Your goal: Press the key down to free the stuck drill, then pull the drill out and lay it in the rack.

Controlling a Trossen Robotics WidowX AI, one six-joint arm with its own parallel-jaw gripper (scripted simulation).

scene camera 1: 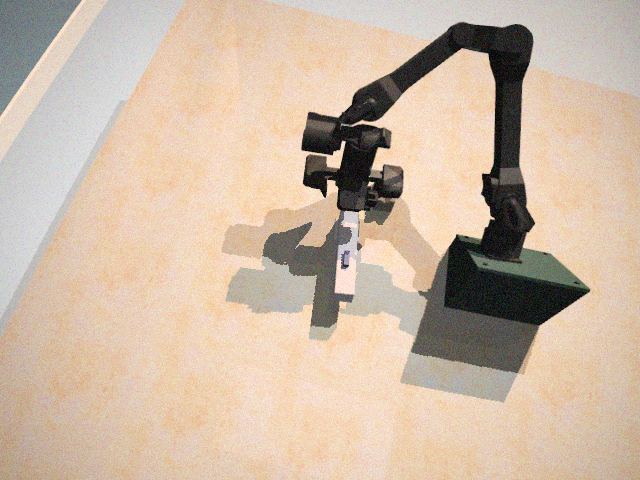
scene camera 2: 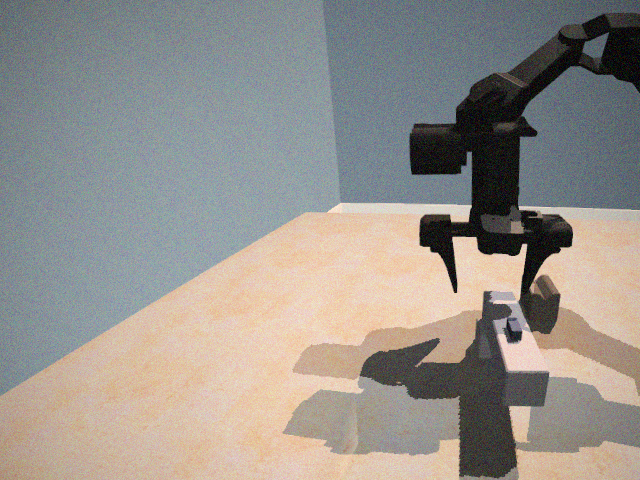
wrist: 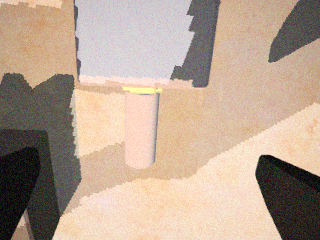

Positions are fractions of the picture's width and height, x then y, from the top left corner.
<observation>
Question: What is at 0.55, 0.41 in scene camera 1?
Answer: My gripper.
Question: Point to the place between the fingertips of my gripper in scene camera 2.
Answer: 0.76, 0.61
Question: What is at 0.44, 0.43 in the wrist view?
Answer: A drill.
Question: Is my gripper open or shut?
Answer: Open.
</observation>
